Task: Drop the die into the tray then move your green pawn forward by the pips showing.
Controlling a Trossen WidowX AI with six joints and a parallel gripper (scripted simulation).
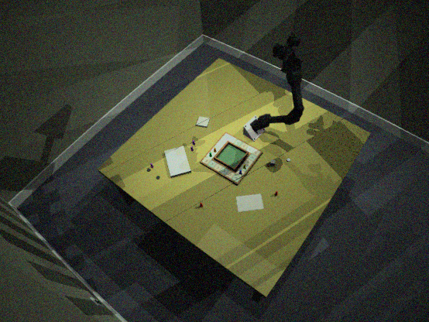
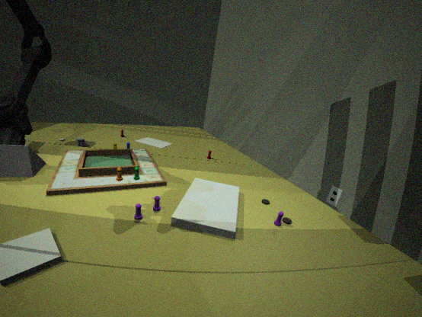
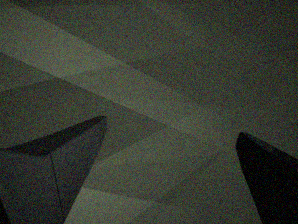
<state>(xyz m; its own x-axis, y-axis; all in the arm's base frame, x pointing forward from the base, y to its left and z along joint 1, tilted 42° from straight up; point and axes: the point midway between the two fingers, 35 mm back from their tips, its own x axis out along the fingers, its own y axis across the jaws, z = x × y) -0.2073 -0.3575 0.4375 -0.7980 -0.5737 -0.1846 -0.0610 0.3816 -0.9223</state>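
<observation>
My gripper tip is 61 cm above the die, 38 cm short of it and 24 cm to the right of it. Also, from my gripper tip: orange pawn: 59 cm below, 55 cm ahead, 9 cm to the right; blue pawn: 59 cm below, 57 cm ahead, 14 cm to the left; yellow pawn: 59 cm below, 52 cm ahead, 13 cm to the left.
</observation>
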